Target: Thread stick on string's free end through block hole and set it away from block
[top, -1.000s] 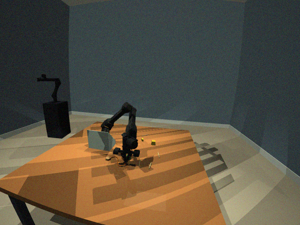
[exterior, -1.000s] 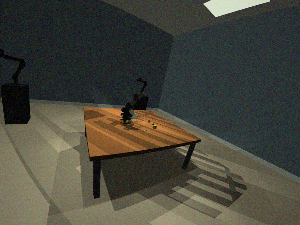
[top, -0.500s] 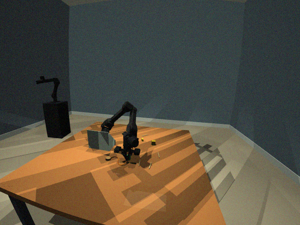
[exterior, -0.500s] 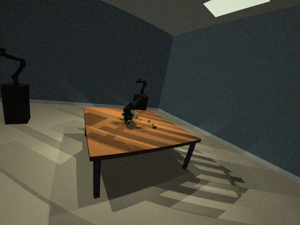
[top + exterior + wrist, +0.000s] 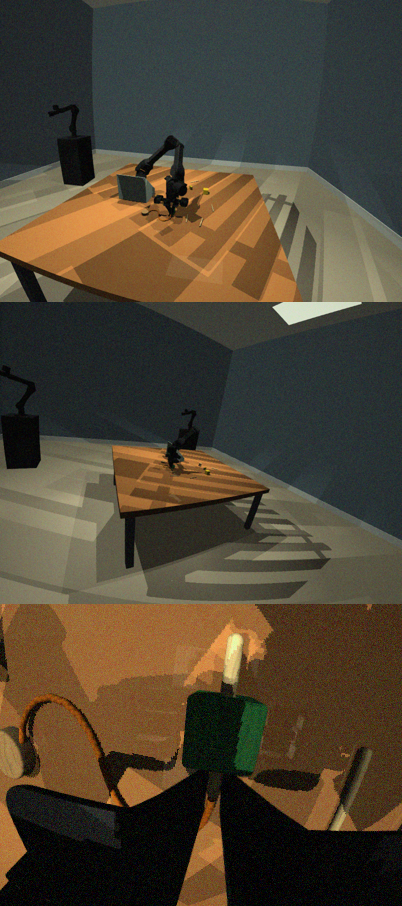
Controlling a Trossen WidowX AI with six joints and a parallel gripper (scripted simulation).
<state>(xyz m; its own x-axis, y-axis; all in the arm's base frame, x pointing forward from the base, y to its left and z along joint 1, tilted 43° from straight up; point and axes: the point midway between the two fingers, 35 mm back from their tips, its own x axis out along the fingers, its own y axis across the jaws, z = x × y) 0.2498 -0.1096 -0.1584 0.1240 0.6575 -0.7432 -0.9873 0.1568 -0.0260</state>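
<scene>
The thin pale stick is 10 mm to the left of my gripper tip. From my gripper tip the other things lie so: yellow cube 300 mm to the left, 210 mm ahead; round wooden button 150 mm behind, 10 mm below; green block 30 mm to the left.
</scene>
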